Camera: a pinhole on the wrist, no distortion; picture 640 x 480 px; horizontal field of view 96.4 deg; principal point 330.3 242.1 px. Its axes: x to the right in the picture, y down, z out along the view. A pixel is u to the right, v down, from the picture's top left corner.
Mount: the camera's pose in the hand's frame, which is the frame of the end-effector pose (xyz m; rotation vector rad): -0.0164 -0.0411 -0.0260 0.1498 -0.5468 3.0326
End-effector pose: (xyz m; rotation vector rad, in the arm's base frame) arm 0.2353 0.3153 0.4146 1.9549 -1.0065 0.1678
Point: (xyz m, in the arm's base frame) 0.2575 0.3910 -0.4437
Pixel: 546 433
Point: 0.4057 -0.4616 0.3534
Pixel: 98 82
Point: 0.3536 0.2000 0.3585
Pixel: 73 234
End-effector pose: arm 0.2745 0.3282 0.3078 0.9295 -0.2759 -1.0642
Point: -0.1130 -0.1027 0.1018
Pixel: 211 390
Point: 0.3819 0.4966 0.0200
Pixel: behind the camera
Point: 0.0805 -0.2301 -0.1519
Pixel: outside the picture
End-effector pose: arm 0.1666 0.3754 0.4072 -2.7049 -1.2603 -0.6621
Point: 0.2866 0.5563 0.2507
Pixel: 194 134
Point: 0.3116 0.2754 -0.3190
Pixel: 503 69
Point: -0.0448 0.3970 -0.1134
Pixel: 554 273
